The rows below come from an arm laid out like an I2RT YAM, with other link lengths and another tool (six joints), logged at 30 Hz.
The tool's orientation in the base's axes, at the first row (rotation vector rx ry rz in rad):
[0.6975 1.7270 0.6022]
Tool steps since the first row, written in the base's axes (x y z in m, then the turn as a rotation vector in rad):
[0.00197 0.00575 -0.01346 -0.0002 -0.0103 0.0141]
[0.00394 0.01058 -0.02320 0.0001 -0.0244 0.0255]
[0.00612 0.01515 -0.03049 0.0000 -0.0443 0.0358]
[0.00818 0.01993 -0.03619 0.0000 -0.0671 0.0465]
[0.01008 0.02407 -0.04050 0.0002 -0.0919 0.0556]
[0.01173 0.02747 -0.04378 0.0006 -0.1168 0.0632]
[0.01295 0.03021 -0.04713 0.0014 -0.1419 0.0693]
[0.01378 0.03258 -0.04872 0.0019 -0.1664 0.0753]
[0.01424 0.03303 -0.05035 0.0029 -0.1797 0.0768]
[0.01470 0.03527 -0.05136 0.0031 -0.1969 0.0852]
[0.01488 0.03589 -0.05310 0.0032 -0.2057 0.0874]
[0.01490 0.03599 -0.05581 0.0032 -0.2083 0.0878]
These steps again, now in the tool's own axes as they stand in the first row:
[0.01270 -0.00519 0.00548 -0.0167 0.0027 -0.0041]
[0.02225 -0.00839 0.01000 -0.0345 0.0010 -0.0073]
[0.02995 -0.01003 0.01411 -0.0556 -0.0056 -0.0108]
[0.03676 -0.01041 0.01772 -0.0791 -0.0139 -0.0144]
[0.04222 -0.01029 0.02081 -0.1031 -0.0247 -0.0175]
[0.04651 -0.00999 0.02336 -0.1261 -0.0366 -0.0201]
[0.05046 -0.01026 0.02549 -0.1483 -0.0496 -0.0220]
[0.05306 -0.00961 0.02679 -0.1700 -0.0623 -0.0240]
[0.05437 -0.01038 0.02766 -0.1807 -0.0704 -0.0240]
[0.05656 -0.00947 0.02845 -0.1987 -0.0764 -0.0266]
[0.05813 -0.01023 0.02908 -0.2065 -0.0809 -0.0275]
[0.06000 -0.01207 0.02977 -0.2087 -0.0825 -0.0277]

